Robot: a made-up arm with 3 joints. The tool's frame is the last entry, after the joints.
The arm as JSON. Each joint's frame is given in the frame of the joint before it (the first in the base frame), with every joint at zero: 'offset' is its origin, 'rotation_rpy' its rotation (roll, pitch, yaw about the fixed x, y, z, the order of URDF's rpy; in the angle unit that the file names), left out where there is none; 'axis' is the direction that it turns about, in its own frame. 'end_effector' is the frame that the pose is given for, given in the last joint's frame.
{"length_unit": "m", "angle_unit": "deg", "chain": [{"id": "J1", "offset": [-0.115, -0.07, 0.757], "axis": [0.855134, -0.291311, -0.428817]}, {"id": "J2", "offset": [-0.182, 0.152, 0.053], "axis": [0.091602, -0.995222, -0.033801]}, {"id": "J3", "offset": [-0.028, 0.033, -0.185], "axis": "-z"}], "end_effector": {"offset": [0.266, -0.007, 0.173], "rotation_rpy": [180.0, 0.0, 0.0]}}
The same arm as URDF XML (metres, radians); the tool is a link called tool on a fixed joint. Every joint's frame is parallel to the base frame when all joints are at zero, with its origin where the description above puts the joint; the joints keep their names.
<robot name="arm">
  <joint name="tool_fixed" type="fixed">
    <parent link="link3"/>
    <child link="tool"/>
    <origin xyz="0.266 -0.007 0.173" rpy="3.1416 0 0"/>
  </joint>
  <joint name="J3" type="continuous">
    <parent link="link2"/>
    <child link="link3"/>
    <origin xyz="-0.028 0.033 -0.185" rpy="0 0 0"/>
    <axis xyz="0 0 -1"/>
  </joint>
  <joint name="J2" type="continuous">
    <parent link="link1"/>
    <child link="link2"/>
    <origin xyz="-0.182 0.152 0.053" rpy="0 0 0"/>
    <axis xyz="0.091602 -0.995222 -0.033801"/>
  </joint>
  <joint name="J1" type="continuous">
    <parent link="base_link"/>
    <child link="link1"/>
    <origin xyz="-0.115 -0.07 0.757" rpy="0 0 0"/>
    <axis xyz="0.855134 -0.291311 -0.428817"/>
  </joint>
  <link name="base_link"/>
  <link name="link1"/>
  <link name="link2"/>
  <link name="link3"/>
  <link name="tool"/>
</robot>

